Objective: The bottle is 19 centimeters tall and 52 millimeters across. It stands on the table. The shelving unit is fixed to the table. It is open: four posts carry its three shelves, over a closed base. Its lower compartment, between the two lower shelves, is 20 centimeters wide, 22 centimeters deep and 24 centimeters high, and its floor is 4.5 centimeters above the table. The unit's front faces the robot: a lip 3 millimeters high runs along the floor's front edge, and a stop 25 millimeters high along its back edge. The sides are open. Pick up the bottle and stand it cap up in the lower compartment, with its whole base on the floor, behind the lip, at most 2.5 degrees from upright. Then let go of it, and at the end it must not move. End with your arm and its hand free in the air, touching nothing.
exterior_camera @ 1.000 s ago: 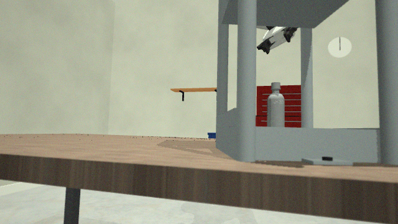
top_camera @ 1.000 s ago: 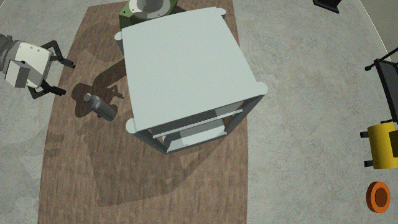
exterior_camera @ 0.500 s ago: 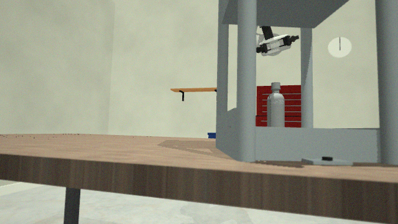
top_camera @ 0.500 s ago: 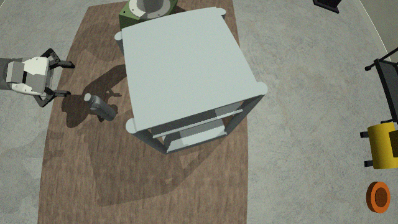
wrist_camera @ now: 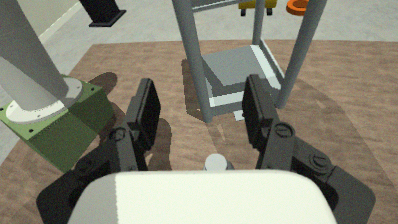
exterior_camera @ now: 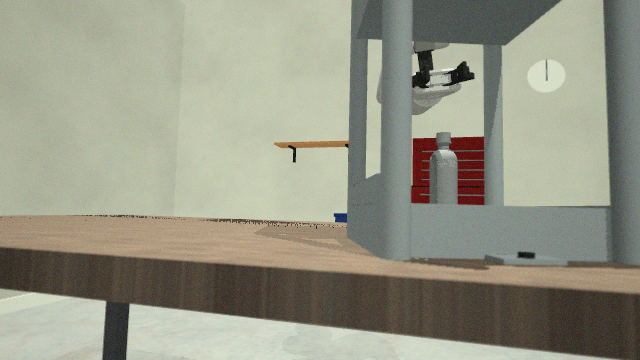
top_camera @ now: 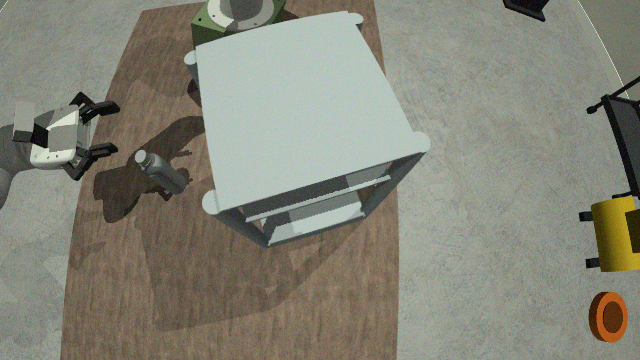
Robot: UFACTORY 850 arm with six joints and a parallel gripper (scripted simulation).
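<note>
Now: hand 19 cm above the grey bottle. Also, from my hand: grey shelving unit (31 cm to the left, 12 cm below, 4 cm behind).
</note>
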